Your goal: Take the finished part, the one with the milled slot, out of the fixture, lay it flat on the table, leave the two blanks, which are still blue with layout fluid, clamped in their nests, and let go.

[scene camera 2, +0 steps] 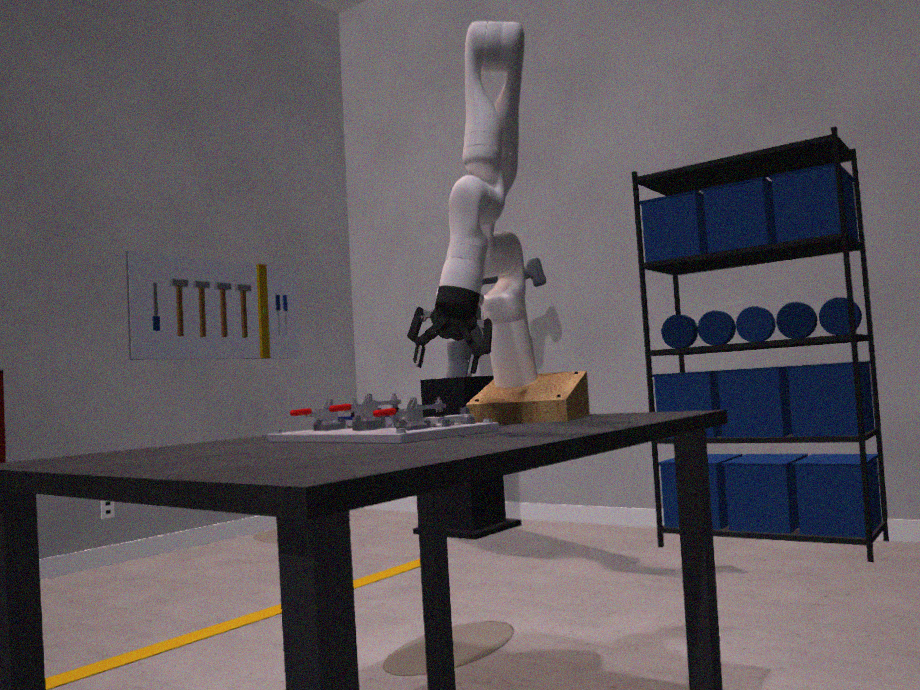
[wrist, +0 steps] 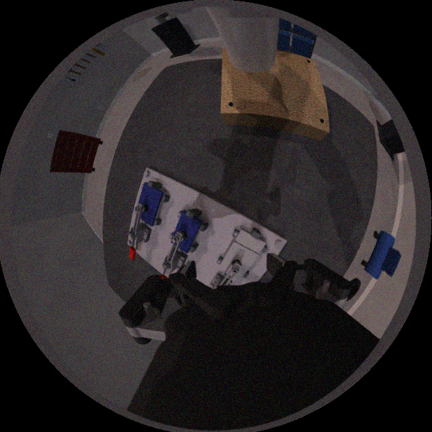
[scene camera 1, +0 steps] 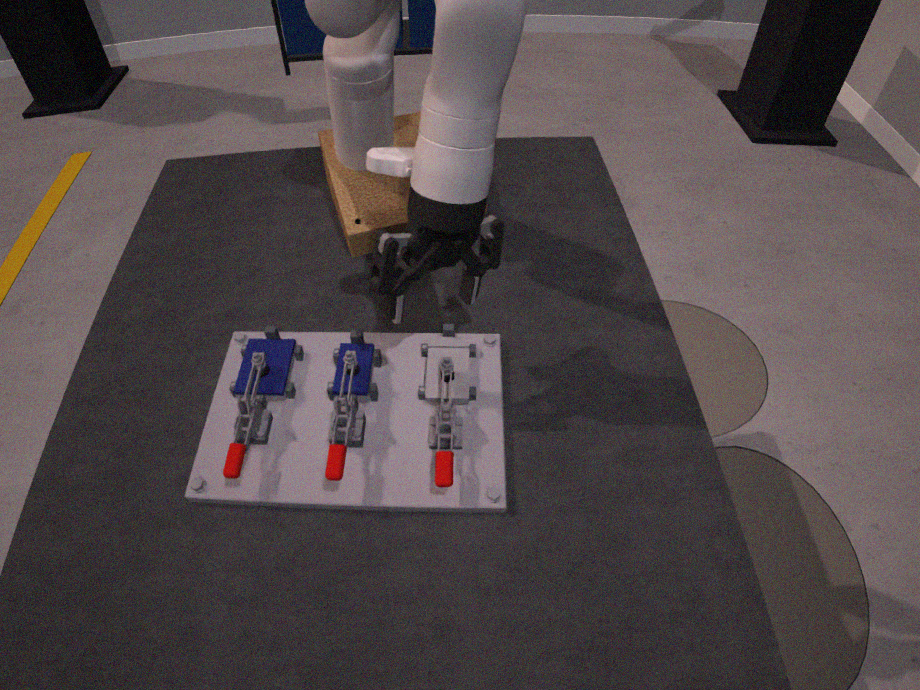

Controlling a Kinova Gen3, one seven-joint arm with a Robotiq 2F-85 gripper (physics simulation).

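Note:
The finished part is pale and lies in the right-hand nest of the white fixture plate. A toggle clamp's arm reaches over it and hides much of its middle, so its slot is hard to make out. Its red handle lies low toward the front. A blue blank sits in the left nest and another blue blank in the middle nest, each under its clamp arm. My gripper is open and empty, above the fixture's rear right side.
The wooden base block of the arm stands behind the fixture on the dark table. Red handles of the other two clamps point forward. Upright locating pins and stops surround the nests.

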